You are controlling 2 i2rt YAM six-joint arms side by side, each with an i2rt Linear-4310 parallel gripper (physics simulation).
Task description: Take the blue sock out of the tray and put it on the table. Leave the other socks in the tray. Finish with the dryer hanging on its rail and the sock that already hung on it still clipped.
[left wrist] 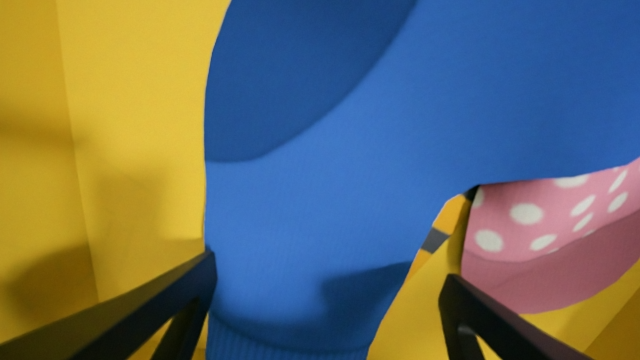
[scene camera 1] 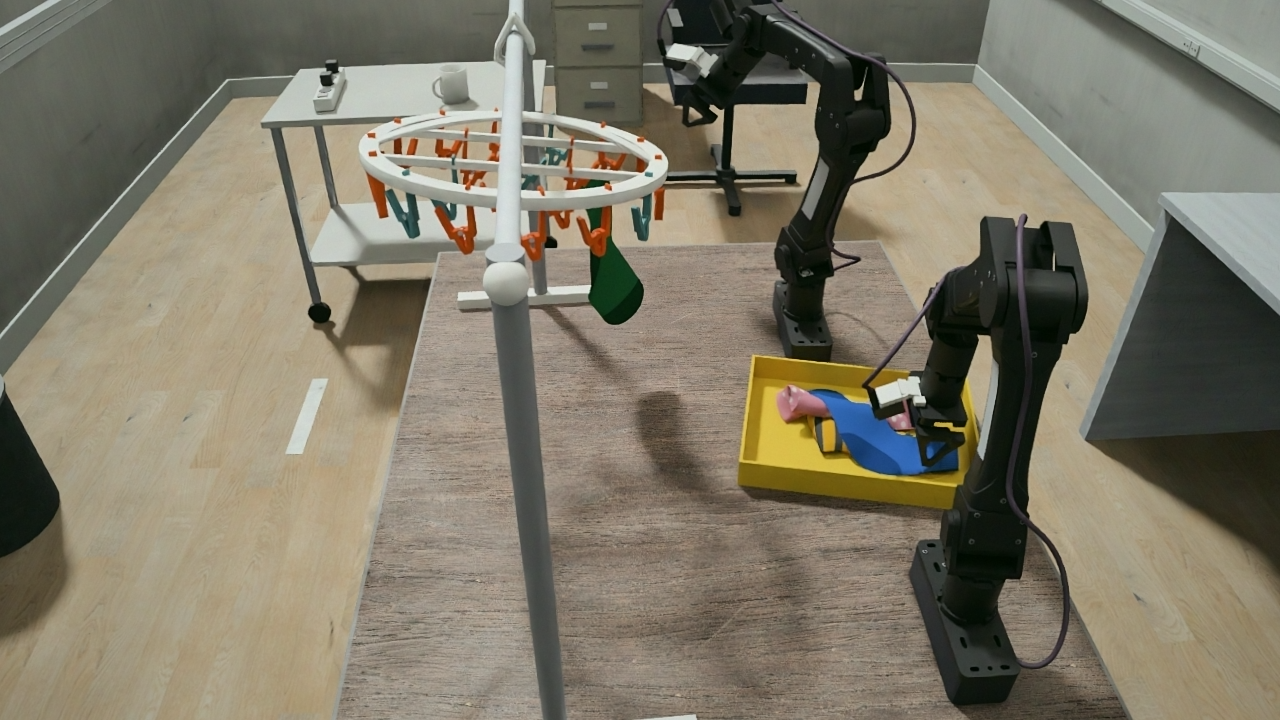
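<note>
The blue sock (scene camera 1: 872, 436) (left wrist: 320, 200) lies flat in the yellow tray (scene camera 1: 832, 485), over a pink sock (scene camera 1: 799, 403) with white dots (left wrist: 527, 213) and a yellow sock with dark stripes (scene camera 1: 826, 435) (left wrist: 417, 262). My left gripper (scene camera 1: 938, 452) (left wrist: 329, 276) is open low over the tray; its fingertips are on either side of the blue sock near its ribbed cuff. Whether they touch it I cannot tell. My right gripper (scene camera 1: 699, 114) is open and empty, high beyond the table. The round white dryer (scene camera 1: 375, 167) hangs on its rail (scene camera 1: 509, 134), with a green sock (scene camera 1: 614, 282) clipped on it.
The rail's grey post (scene camera 1: 526, 465) stands in front at the left of the wooden table (scene camera 1: 680, 582). Orange and teal clips hang from the dryer. The tray stands between the two arm bases. A white cart (scene camera 1: 393, 102) with a mug (scene camera 1: 452, 83) stands behind.
</note>
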